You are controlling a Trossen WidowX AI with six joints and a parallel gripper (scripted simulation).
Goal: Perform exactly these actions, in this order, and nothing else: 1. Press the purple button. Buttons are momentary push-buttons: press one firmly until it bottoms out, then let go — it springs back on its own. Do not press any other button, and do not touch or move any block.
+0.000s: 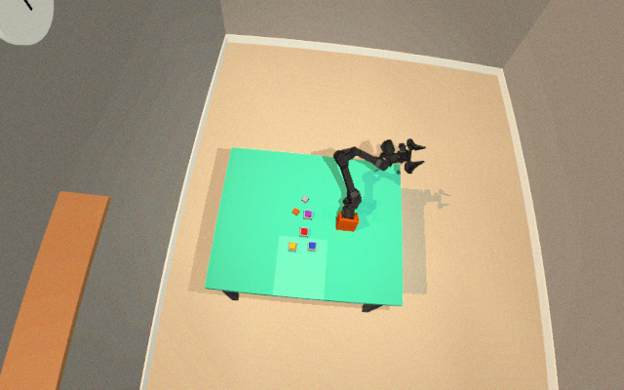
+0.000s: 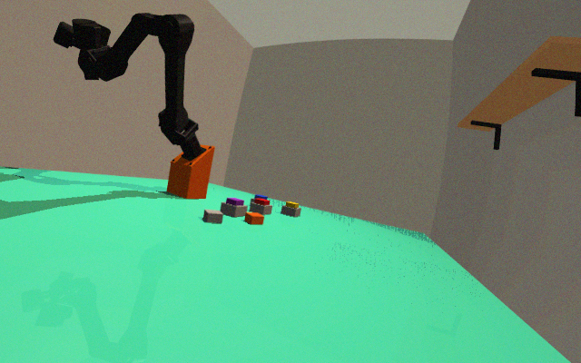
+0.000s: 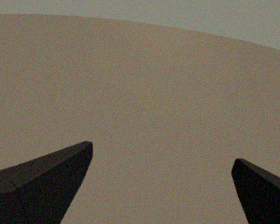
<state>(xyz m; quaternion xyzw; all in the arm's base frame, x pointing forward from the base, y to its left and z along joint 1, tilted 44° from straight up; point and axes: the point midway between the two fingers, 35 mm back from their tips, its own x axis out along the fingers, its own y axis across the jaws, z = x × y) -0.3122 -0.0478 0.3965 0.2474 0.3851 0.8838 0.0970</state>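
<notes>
Right now the purple button is 530 mm ahead of my gripper tip, 420 mm below it and 310 mm to the left of it. From my gripper tip the other things lie so: blue button (490 mm to the left, 460 mm ahead, 420 mm below); grey block (570 mm ahead, 440 mm below, 210 mm to the left); red button (530 mm ahead, 420 mm to the left, 420 mm below).
</notes>
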